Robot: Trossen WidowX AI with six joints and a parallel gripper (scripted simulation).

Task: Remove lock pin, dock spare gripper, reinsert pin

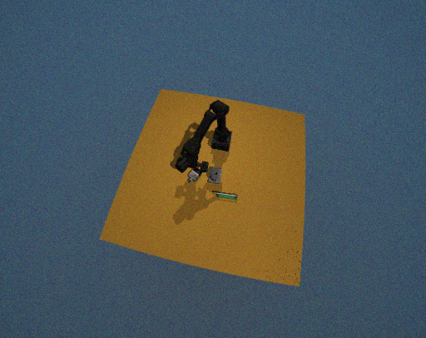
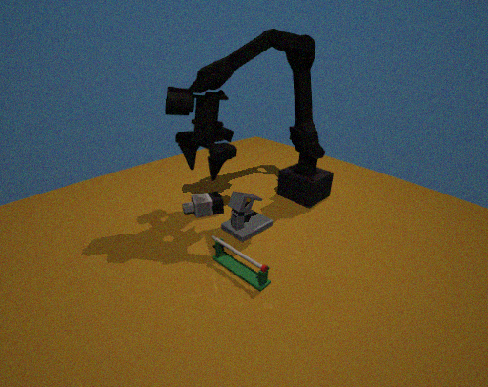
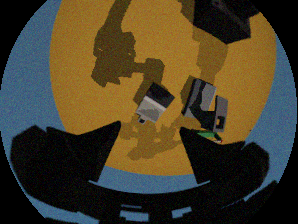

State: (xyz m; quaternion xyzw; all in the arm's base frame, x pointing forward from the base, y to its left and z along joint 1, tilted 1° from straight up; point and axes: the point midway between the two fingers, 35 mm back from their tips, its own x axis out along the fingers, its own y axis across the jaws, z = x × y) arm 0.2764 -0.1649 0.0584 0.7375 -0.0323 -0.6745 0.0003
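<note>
Right now the spare gripper is 90 mm below my gripper tip. Round my gripper tip: grey mount (10 mm behind, 140 mm to the left, 60 mm below); green mount (110 mm ahead, 240 mm to the left, 90 mm below).
</note>
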